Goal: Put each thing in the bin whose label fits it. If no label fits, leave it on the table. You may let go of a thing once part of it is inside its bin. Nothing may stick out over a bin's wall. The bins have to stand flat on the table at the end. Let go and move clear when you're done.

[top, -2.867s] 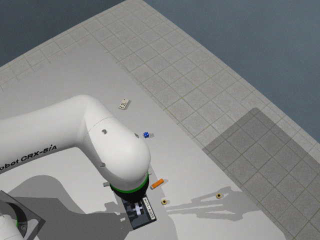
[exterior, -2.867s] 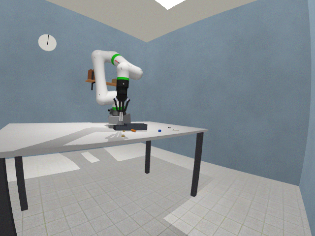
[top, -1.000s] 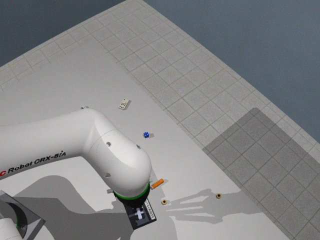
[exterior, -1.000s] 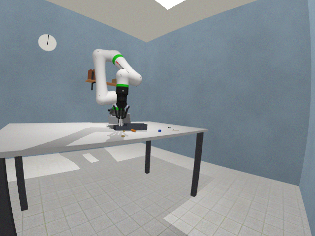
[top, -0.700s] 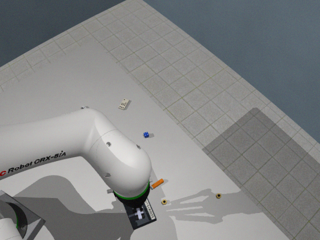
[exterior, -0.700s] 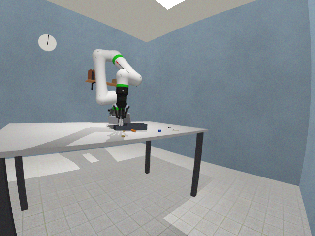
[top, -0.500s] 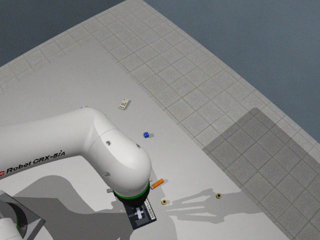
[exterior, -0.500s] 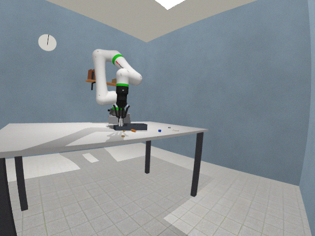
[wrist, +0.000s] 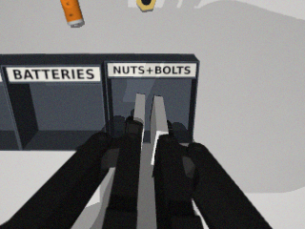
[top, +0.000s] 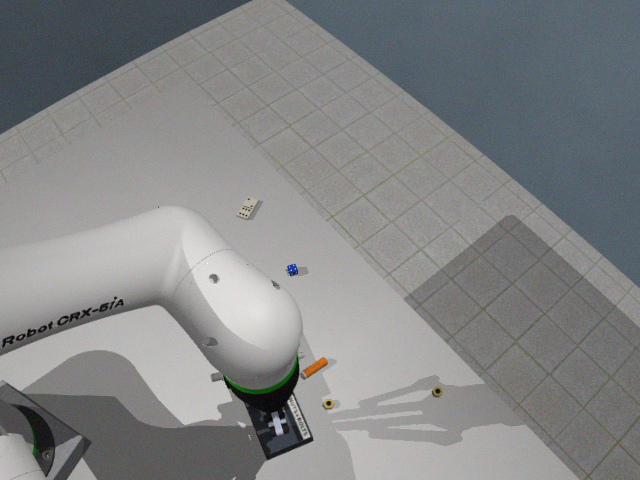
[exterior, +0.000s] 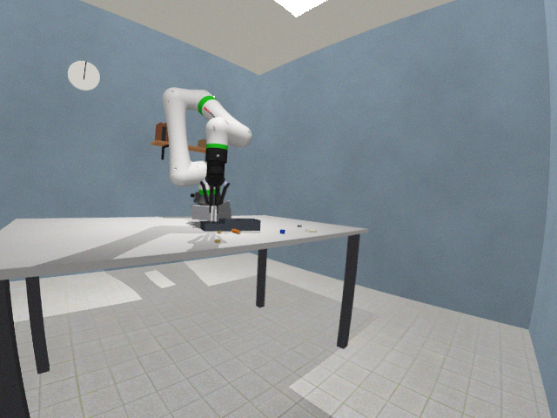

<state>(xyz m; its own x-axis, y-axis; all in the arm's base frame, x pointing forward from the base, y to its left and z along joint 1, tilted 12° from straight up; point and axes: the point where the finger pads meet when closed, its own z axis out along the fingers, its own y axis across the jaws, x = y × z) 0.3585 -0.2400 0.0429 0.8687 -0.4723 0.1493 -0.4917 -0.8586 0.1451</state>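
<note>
Now: hand 3 cm short of the dark three-part bin, 7 cm to the right of it and 5 cm above it. From my hand the other things lie so: orange battery: 11 cm ahead, 3 cm to the left, 6 cm below; then cream domino: 26 cm ahead, 37 cm to the left, 7 cm below; then blue die: 22 cm ahead, 20 cm to the left, 6 cm below.
</note>
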